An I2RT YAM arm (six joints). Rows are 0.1 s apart.
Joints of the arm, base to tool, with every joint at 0 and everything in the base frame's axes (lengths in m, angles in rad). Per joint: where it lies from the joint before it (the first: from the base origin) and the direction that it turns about. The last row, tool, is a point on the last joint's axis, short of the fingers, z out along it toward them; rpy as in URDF.
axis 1: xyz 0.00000 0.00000 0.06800 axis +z
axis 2: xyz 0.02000 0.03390 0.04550 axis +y
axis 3: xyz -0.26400 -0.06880 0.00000 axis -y
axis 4: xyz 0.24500 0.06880 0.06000 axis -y
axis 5: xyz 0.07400 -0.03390 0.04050 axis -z
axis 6: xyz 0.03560 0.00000 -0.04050 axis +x
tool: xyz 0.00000 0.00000 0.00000 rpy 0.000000 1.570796 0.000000
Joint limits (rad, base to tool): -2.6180..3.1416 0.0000..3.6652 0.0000..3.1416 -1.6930..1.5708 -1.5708..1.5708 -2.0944..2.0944
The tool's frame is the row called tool.
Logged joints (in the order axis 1, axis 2, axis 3, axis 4, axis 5, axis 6), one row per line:
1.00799, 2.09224, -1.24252, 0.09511, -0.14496, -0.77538
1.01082, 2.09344, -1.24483, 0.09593, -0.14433, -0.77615
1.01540, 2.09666, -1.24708, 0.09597, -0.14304, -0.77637
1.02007, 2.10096, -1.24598, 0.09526, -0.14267, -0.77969
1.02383, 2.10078, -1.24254, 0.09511, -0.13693, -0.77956
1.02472, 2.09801, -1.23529, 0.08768, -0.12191, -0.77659
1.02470, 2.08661, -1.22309, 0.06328, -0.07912, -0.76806
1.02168, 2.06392, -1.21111, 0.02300, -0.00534, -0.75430
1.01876, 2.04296, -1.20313, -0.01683, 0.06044, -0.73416
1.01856, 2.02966, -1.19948, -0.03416, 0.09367, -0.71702
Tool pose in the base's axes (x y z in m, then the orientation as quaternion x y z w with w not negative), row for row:
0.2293, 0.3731, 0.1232, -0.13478, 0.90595, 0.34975, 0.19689
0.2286, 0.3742, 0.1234, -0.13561, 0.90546, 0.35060, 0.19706
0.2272, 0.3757, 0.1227, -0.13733, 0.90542, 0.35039, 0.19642
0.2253, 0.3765, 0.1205, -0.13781, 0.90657, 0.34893, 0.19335
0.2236, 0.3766, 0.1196, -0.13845, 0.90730, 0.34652, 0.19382
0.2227, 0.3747, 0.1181, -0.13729, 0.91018, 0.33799, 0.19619
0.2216, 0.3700, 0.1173, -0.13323, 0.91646, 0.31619, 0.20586
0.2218, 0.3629, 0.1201, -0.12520, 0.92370, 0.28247, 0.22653
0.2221, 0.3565, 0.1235, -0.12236, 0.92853, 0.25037, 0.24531
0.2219, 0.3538, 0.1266, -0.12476, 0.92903, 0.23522, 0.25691
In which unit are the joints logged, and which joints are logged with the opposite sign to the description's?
The joints are logged in radians. Opposite sign: axis 3, axis 6.
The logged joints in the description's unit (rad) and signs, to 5 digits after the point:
1.00799, 2.09224, 1.24252, 0.09511, -0.14496, 0.77538
1.01082, 2.09344, 1.24483, 0.09593, -0.14433, 0.77615
1.01540, 2.09666, 1.24708, 0.09597, -0.14304, 0.77637
1.02007, 2.10096, 1.24598, 0.09526, -0.14267, 0.77969
1.02383, 2.10078, 1.24254, 0.09511, -0.13693, 0.77956
1.02472, 2.09801, 1.23529, 0.08768, -0.12191, 0.77659
1.02470, 2.08661, 1.22309, 0.06328, -0.07912, 0.76806
1.02168, 2.06392, 1.21111, 0.02300, -0.00534, 0.75430
1.01876, 2.04296, 1.20313, -0.01683, 0.06044, 0.73416
1.01856, 2.02966, 1.19948, -0.03416, 0.09367, 0.71702

